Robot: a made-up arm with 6 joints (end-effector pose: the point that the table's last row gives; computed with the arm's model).
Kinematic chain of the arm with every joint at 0, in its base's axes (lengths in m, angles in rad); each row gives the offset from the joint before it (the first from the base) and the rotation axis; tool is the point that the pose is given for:
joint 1: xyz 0 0 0.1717 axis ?
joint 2: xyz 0 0.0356 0 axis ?
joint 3: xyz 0 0 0.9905 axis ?
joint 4: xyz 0 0 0.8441 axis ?
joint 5: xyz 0 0 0 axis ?
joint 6: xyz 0 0 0.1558 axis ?
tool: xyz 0 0 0
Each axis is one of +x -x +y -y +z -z.
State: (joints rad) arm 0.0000 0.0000 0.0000 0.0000 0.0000 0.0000
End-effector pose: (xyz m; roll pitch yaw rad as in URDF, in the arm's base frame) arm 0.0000 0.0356 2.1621 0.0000 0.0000 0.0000
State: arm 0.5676 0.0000 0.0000 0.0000 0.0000 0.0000
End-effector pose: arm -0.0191 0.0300 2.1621 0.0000 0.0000 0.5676
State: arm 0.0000 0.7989 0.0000 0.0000 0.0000 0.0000
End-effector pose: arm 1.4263 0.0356 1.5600 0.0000 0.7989 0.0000
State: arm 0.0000 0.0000 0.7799 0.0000 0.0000 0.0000
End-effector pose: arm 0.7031 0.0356 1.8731 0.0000 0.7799 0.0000
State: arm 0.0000 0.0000 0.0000 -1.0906 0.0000 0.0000
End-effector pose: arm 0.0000 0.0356 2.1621 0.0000 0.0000 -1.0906
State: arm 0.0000 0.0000 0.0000 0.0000 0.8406 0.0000
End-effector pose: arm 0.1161 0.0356 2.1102 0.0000 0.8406 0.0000
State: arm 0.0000 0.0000 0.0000 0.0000 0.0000 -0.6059
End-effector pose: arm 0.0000 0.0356 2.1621 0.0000 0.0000 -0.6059
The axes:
joint 1: +z
joint 2: +y
joint 3: +y
joint 4: +z
joint 5: +y
joint 6: +z

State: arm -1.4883 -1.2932 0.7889 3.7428 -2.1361 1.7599
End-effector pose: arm 0.0087 1.2300 1.1615 -1.7042 -0.0895 -2.5443
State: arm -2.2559 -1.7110 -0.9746 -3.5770 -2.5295 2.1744
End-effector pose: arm 0.8647 1.0616 -0.5743 0.2644 0.0456 -2.8396
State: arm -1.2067 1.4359 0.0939 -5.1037 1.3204 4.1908
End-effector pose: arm 0.8281 -1.6811 0.2836 -2.1278 0.8242 -1.9208
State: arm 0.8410 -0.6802 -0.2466 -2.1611 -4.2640 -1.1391
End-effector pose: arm -0.8003 -1.0162 1.3455 -3.0840 0.8466 2.5494
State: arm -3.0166 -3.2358 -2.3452 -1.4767 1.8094 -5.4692
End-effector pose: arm -0.6349 0.0362 -0.2073 2.7916 1.3131 -1.8923
